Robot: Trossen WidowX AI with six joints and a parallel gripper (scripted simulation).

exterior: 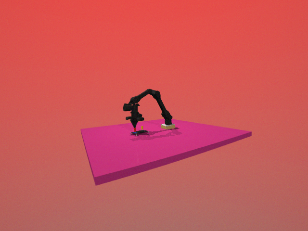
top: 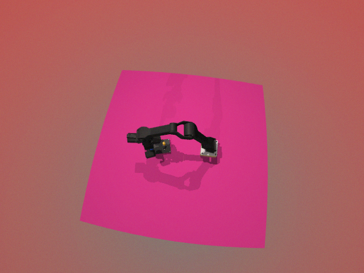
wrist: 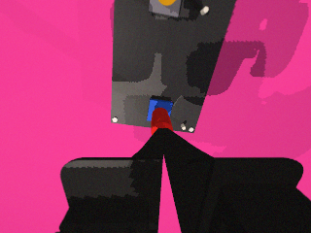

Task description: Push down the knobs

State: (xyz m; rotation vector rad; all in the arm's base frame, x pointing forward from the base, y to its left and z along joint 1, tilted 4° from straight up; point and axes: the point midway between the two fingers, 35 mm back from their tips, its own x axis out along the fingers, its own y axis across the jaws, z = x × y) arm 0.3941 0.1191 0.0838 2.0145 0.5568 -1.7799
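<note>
The red knob lies 20 mm below my gripper tip. Also, from my gripper tip: orange knob (80 mm behind, 50 mm to the right, 10 mm below).
</note>
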